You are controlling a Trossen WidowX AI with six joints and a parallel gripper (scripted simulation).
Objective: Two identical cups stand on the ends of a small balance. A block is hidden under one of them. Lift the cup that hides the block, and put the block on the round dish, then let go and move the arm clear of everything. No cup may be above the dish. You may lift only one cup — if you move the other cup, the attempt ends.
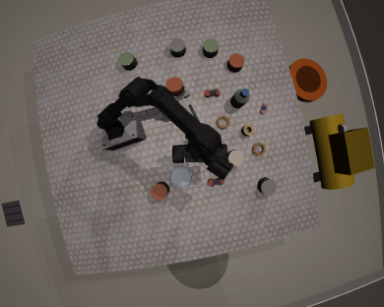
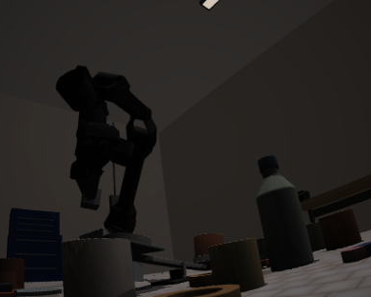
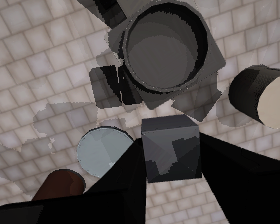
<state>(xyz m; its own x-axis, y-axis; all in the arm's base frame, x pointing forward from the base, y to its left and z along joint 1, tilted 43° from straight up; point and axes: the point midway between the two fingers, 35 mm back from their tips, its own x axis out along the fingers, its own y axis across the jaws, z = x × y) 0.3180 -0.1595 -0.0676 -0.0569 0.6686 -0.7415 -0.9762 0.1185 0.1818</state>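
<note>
Right now the pale blue round dish is 100 mm behind my gripper tip, 80 mm to the right of it and 150 mm below it. From my gripper tip the other things lie so: bottle 230 mm ahead, 190 mm to the left, 40 mm below; then cream cylinder 160 mm ahead, 40 mm to the right, 120 mm below; then orange cup 200 mm behind, 140 mm to the right, 120 mm below.
</note>
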